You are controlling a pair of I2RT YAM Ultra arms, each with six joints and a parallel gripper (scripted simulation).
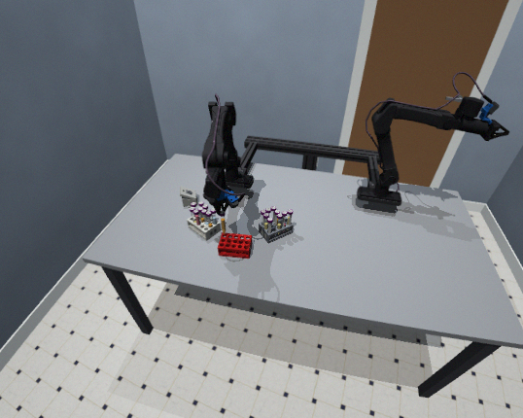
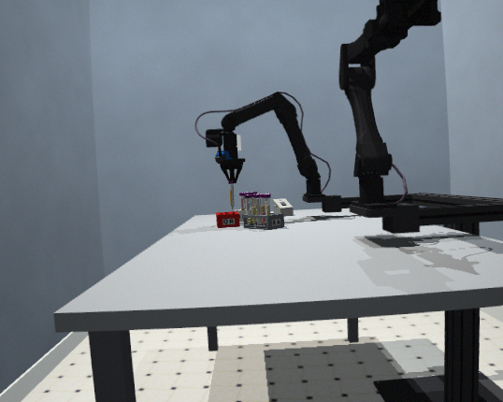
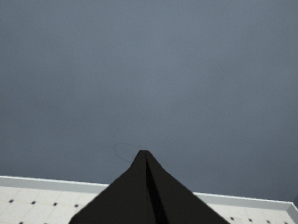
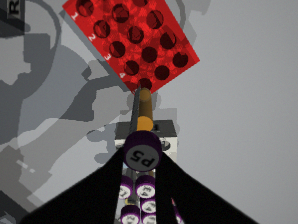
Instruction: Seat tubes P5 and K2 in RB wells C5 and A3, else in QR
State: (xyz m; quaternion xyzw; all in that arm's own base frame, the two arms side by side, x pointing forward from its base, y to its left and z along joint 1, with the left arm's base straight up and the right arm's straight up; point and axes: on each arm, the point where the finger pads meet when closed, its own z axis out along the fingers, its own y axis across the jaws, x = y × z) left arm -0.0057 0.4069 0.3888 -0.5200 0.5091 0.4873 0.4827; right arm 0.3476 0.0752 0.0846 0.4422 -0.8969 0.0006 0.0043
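Observation:
Right now my right hand is 3 cm short of the red rack QR, 6 cm to the right of it and 15 cm above it. The rest, counted from my right hand: grey rack RA 10 cm behind, 21 cm to the left, 15 cm below; pale box 24 cm behind, 25 cm to the right, 13 cm below; white rack RB 7 cm behind, 11 cm to the right, 15 cm below.

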